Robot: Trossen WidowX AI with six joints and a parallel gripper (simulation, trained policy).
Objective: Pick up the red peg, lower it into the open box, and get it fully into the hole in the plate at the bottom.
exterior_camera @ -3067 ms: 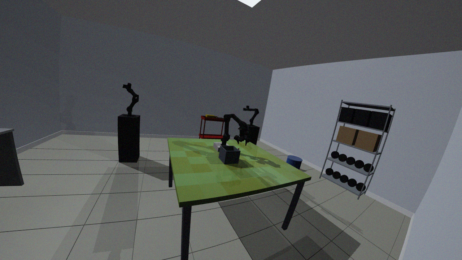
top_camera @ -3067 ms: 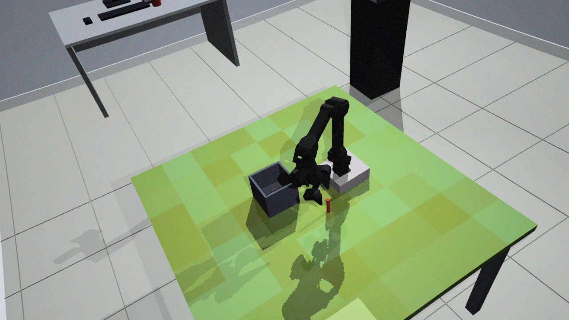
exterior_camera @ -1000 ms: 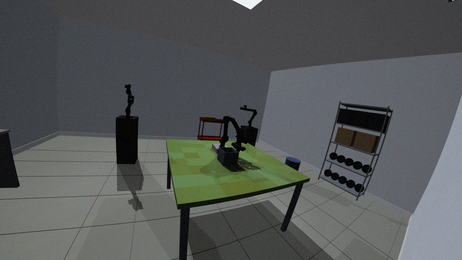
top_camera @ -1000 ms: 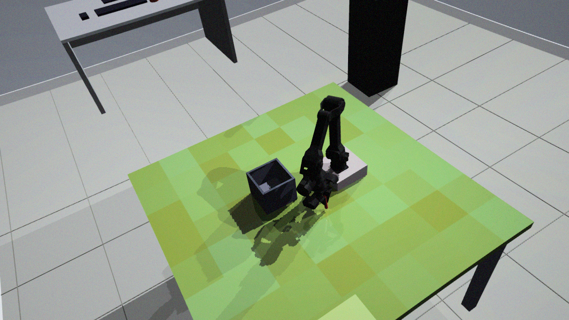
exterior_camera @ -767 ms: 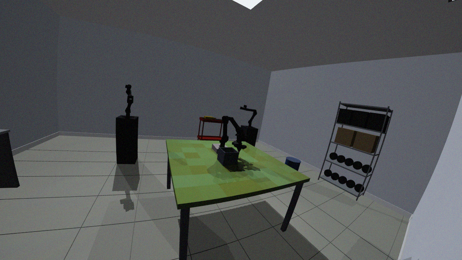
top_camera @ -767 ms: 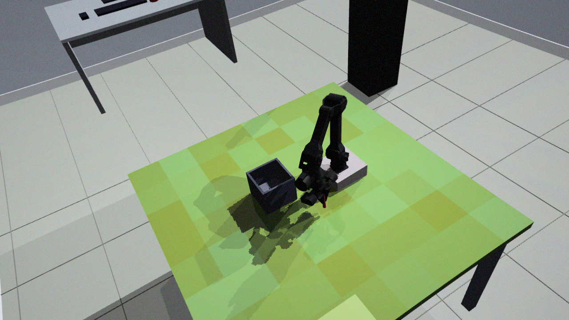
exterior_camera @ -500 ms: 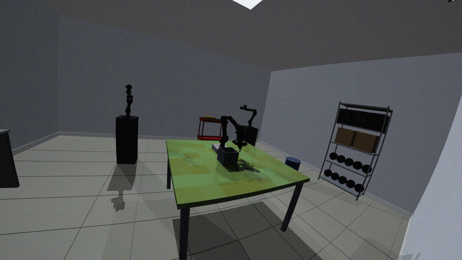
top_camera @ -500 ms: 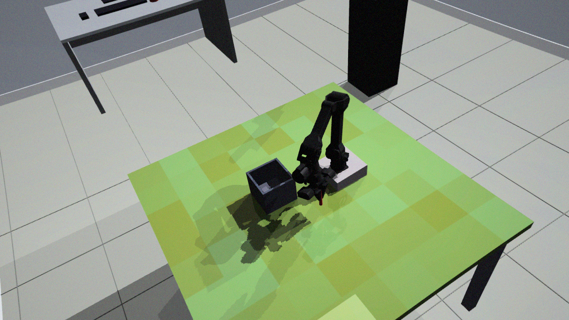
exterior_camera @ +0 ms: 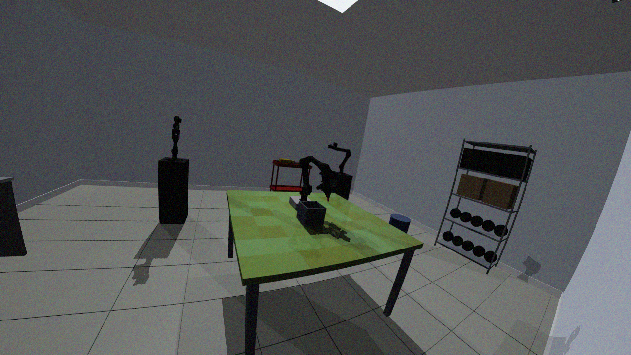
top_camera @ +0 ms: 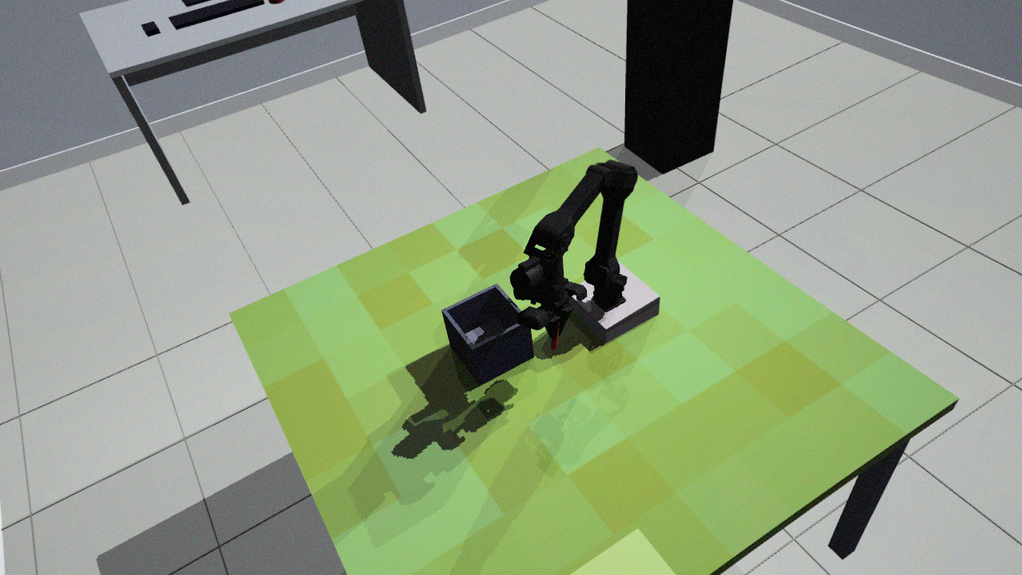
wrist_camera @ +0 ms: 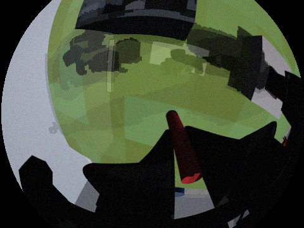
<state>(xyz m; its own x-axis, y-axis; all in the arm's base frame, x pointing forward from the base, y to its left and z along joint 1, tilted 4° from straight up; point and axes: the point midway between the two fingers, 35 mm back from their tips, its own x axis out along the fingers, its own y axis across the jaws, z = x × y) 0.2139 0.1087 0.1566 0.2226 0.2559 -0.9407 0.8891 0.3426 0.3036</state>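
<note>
Right now my gripper tip is 18 cm to the left of the grey plate, 12 cm above it and 9 cm short of it. Also, from my gripper tip: red peg: 1 cm above.
</note>
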